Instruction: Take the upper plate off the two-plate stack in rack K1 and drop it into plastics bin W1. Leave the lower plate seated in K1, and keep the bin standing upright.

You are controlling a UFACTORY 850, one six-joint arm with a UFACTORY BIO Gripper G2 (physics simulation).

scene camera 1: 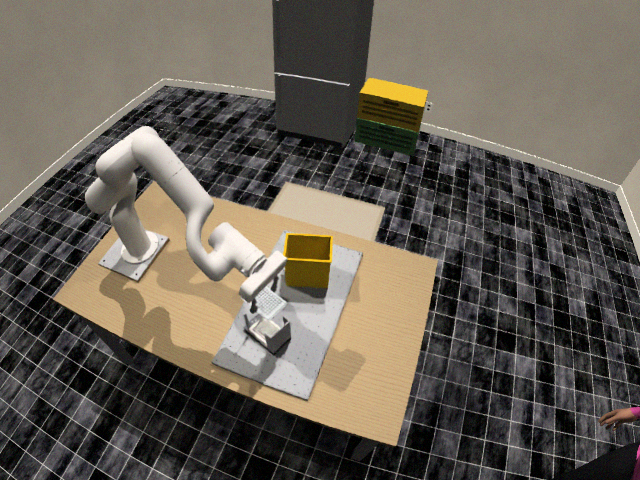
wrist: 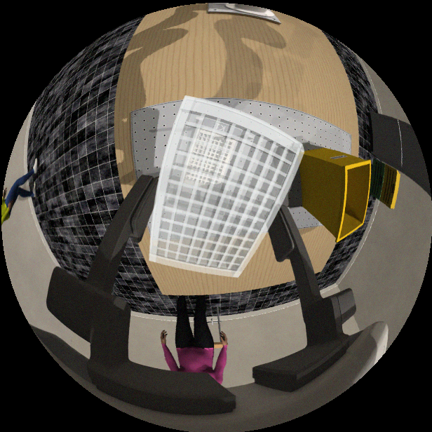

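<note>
My gripper (scene camera 1: 264, 295) (wrist: 213, 220) is shut on the upper plate (scene camera 1: 270, 303) (wrist: 225, 195), a clear, gridded plate held by two opposite sides above the table. Rack K1 (scene camera 1: 279, 338), dark grey with upright corner walls, stands below and slightly in front of the held plate in the scene view. A pale lower plate (scene camera 1: 264, 327) sits in the rack; its grid (wrist: 210, 156) shows through the held plate in the wrist view. Plastics bin W1 (scene camera 1: 307, 273) (wrist: 325, 177), yellow and open-topped, stands upright behind the rack, apart from the gripper and held plate.
Rack and bin stand on a grey perforated board (scene camera 1: 305, 356) (wrist: 142, 145) on the wooden table (scene camera 1: 385, 310) (wrist: 200, 70). The arm's base plate (scene camera 1: 116, 263) is at the table's left. Yellow and green crates (scene camera 1: 392, 111) and a dark grey cabinet (scene camera 1: 320, 108) stand on the floor behind.
</note>
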